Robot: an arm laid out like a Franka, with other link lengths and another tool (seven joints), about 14 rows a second.
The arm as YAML. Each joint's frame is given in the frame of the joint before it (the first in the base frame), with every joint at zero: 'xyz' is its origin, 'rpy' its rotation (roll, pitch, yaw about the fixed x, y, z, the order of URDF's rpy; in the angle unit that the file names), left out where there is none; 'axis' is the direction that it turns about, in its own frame. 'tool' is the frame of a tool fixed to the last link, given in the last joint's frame.
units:
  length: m
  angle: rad
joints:
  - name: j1
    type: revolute
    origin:
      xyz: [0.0, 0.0, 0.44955]
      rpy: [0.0, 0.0, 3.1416]
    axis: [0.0, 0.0, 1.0]
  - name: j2
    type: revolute
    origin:
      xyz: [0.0, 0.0, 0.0]
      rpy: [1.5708, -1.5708, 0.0]
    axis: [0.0, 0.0, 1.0]
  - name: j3
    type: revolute
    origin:
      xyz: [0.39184, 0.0, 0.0]
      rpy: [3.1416, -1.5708, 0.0]
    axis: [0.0, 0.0, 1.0]
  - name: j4
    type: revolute
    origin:
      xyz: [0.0, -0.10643, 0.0]
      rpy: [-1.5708, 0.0, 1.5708]
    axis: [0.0, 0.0, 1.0]
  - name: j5
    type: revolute
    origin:
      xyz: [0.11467, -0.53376, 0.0]
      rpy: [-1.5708, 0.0, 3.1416]
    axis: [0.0, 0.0, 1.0]
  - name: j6
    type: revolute
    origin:
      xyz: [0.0, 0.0, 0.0]
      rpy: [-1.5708, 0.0, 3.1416]
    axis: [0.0, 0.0, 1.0]
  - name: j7
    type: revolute
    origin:
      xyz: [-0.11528, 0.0, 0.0]
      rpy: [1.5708, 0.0, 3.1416]
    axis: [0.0, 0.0, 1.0]
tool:
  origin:
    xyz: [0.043, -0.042, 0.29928]
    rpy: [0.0, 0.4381, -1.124]
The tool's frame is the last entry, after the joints.
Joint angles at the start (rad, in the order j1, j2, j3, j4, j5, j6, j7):
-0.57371, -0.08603, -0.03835, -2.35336, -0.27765, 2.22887, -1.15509
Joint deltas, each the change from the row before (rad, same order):
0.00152, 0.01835, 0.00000, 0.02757, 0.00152, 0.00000, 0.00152
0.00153, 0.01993, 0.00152, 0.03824, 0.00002, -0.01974, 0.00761
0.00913, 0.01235, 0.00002, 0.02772, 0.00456, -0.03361, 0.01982
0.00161, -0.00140, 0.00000, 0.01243, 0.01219, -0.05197, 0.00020
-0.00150, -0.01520, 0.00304, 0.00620, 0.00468, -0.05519, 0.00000
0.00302, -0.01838, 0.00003, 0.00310, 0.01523, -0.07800, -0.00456
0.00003, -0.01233, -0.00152, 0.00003, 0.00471, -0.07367, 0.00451
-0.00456, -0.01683, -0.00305, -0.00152, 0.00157, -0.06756, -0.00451
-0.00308, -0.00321, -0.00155, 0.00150, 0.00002, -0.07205, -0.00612
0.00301, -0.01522, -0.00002, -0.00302, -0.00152, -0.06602, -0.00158
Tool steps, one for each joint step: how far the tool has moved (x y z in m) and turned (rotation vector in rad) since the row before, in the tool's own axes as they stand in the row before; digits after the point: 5 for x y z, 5 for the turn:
-0.00680, 0.00815, -0.00781, -0.00687, -0.00673, 0.00012
-0.00617, 0.00732, -0.01090, -0.00024, -0.00198, 0.00947
0.00192, 0.00574, -0.00574, 0.00446, 0.01102, 0.02082
0.00722, -0.00637, -0.00114, 0.01881, 0.03038, 0.01801
0.00968, -0.01053, -0.00517, 0.02083, 0.02263, 0.01583
0.01673, -0.01498, -0.00073, 0.03157, 0.04447, 0.01901
0.01221, -0.01772, 0.00439, 0.03682, 0.04218, 0.02856
0.00947, -0.02081, 0.00205, 0.03346, 0.03658, 0.02257
0.00865, -0.01911, 0.00845, 0.04734, 0.04449, 0.02121
0.01314, -0.01730, 0.00521, 0.03971, 0.03209, 0.01634

